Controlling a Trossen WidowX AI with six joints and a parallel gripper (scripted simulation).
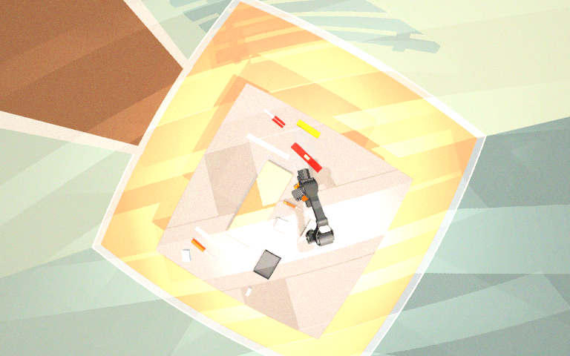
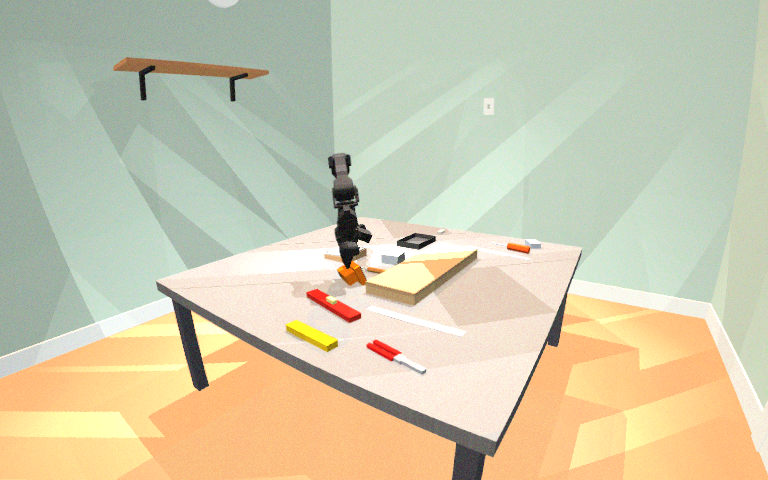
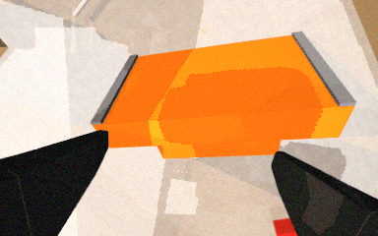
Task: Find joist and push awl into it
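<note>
My gripper tip is 1 cm past the stud finder and 4 cm above it. The rest, counted from my gripper tip: grey block (1 cm behind, 26 cm to the left, 5 cm below); then awl (1 cm behind, 12 cm to the left, 6 cm below); then red level (13 cm ahead, 17 cm to the right, 5 cm below).
</note>
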